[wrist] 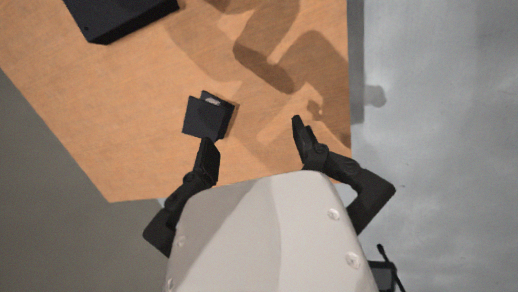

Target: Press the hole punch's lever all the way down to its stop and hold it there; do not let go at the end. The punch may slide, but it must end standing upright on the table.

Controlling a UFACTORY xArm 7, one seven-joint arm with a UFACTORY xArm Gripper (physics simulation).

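Places are measured from the arm's base along level axes (x ahead, y left, z up), in metres.
Pixels of known places: gripper, between the fingertips: (252, 136).
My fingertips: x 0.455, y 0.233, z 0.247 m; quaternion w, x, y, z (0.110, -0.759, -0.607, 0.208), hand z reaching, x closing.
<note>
Behind a point stands the place of what it marks.
The hole punch (206, 117) {x 0.416, y 0.048, z 0.021 m} is a small dark, boxy thing on the wooden table (125, 110) {x 0.278, y -0.271, z -0.046 m}, left of the view's middle. It stands on the table, with a dark flat plate on top and a small light patch near its far edge. My gripper (252, 136) {x 0.455, y 0.233, z 0.248 m} is wide open with nothing between its fingers. The left fingertip overlaps the punch's near edge in the view and partly hides it; whether they touch I cannot tell. The right fingertip is well to the right of the punch, over the table.
A larger black box-like object (125, 17) {x 0.128, y -0.027, z -0.001 m} lies at the top left of the table. The table's right edge runs down the view near the right finger, and its near edge passes under the gripper body. Shadows of the arm fall across the table's right part.
</note>
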